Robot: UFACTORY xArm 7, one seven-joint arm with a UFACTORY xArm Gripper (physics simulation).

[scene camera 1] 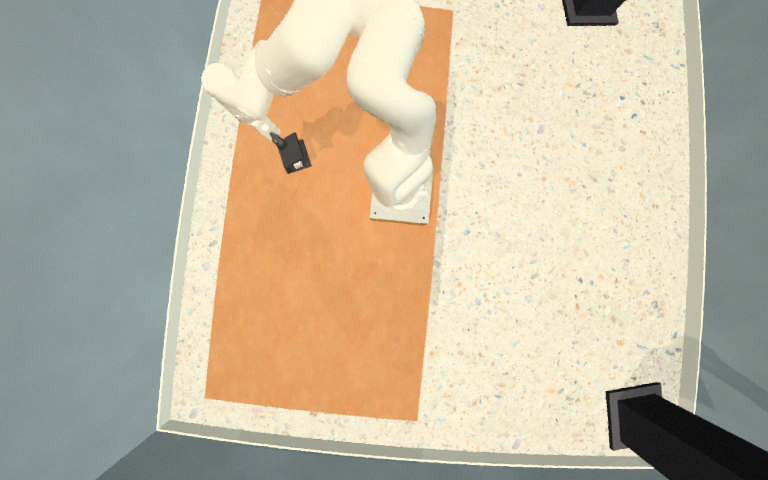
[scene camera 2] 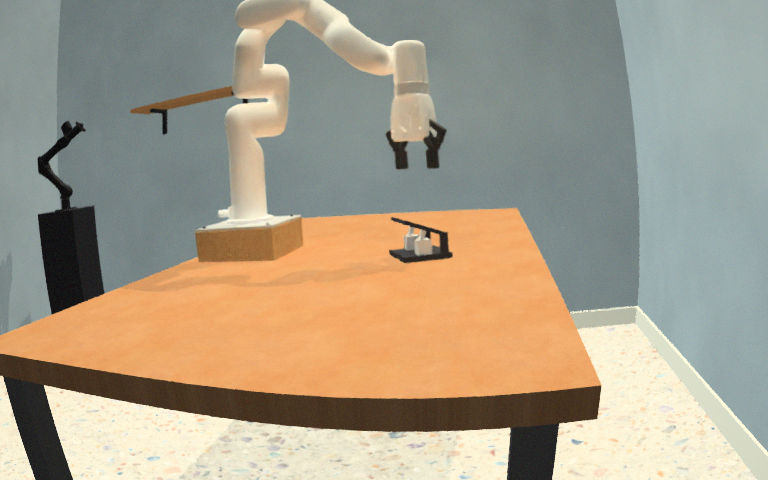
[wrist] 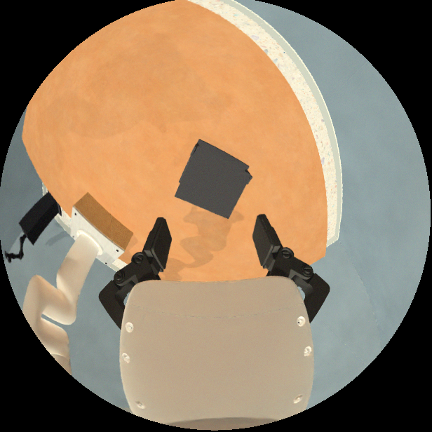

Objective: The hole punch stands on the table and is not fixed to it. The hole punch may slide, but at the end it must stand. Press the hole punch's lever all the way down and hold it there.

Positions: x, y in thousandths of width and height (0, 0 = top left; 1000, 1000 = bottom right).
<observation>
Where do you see a black hole punch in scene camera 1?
At 396, 341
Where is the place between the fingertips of my gripper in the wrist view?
490, 524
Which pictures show the black hole punch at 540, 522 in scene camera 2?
Scene camera 1, scene camera 2 and the wrist view: all of them.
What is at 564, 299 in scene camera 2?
My gripper.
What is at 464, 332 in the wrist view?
A black hole punch.
</observation>
